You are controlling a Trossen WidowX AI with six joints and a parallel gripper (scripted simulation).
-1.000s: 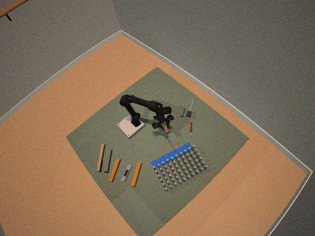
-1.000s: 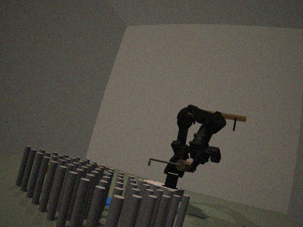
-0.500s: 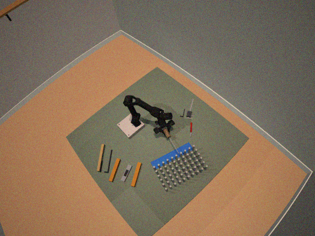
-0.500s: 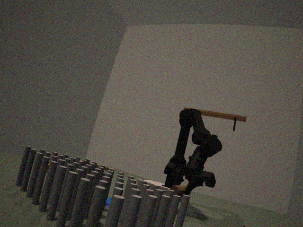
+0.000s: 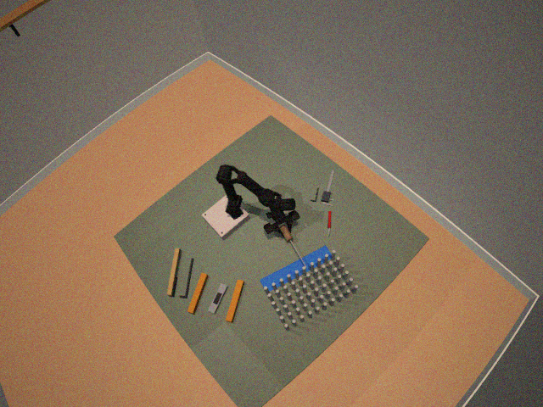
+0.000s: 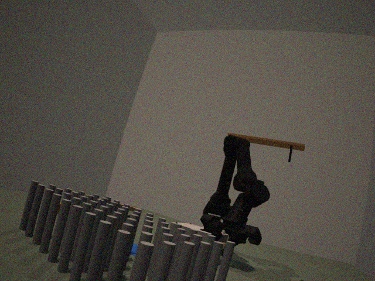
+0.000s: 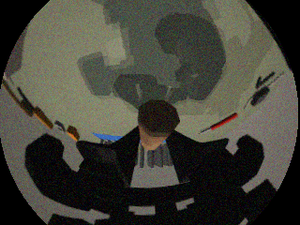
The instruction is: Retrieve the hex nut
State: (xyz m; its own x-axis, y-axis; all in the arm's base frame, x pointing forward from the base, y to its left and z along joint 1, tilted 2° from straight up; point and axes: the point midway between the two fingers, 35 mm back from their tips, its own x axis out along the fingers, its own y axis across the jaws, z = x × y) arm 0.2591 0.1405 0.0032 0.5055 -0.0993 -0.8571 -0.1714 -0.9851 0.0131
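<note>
Now: the blue taped strip 170 mm ahead of my gripper tip, 70 mm to the right of it and 30 mm below it. The rest, counted from my gripper tip: red-handled screwdriver 100 mm ahead, 210 mm to the left, 20 mm below; grey block 50 mm ahead, 480 mm to the right, 20 mm below; hook tool 100 mm ahead, 20 mm to the right.
</note>
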